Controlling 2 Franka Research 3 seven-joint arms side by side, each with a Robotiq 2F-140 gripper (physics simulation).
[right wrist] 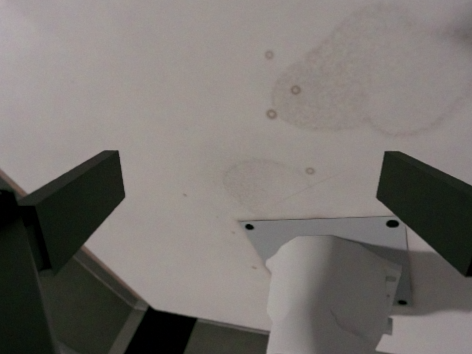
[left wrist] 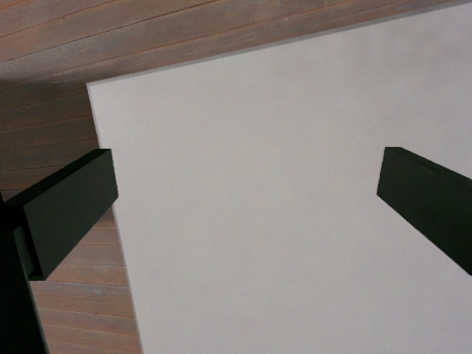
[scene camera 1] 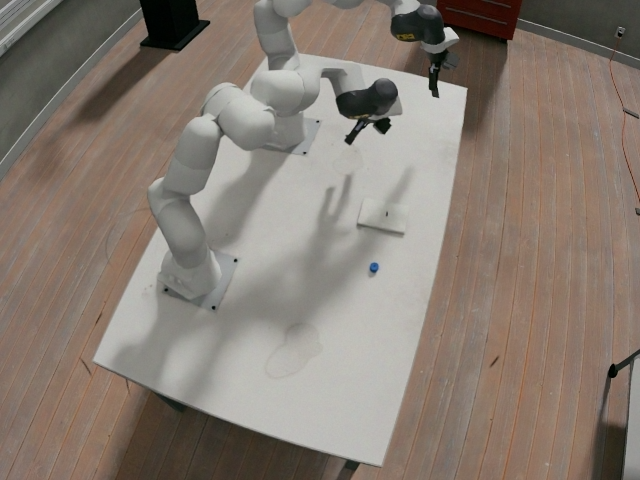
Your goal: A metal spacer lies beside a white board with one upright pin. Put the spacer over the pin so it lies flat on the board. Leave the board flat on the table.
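Note:
The spacer (scene camera 1: 373, 267), a small blue ring, lies on the table below the board in scene camera 1, apart from it. The white board (scene camera 1: 372, 219) lies flat, with one thin dark upright pin (scene camera 1: 386, 213). My left gripper (scene camera 1: 443, 78) (left wrist: 248, 172) is open and empty, high over the far right end of the table. My right gripper (scene camera 1: 366, 135) (right wrist: 251, 174) is open and empty, raised above the table, up and to the left of the board in scene camera 1. Neither wrist view shows the spacer or the board.
The white table (scene camera 1: 351, 392) (left wrist: 250, 260) (right wrist: 125, 125) carries both arm bases; the base plate (scene camera 1: 225, 273) of one is at the left, and another base plate (right wrist: 260, 232) shows in the right wrist view. A red cabinet (scene camera 1: 480, 18) and a black stand (scene camera 1: 170, 20) are beyond the table.

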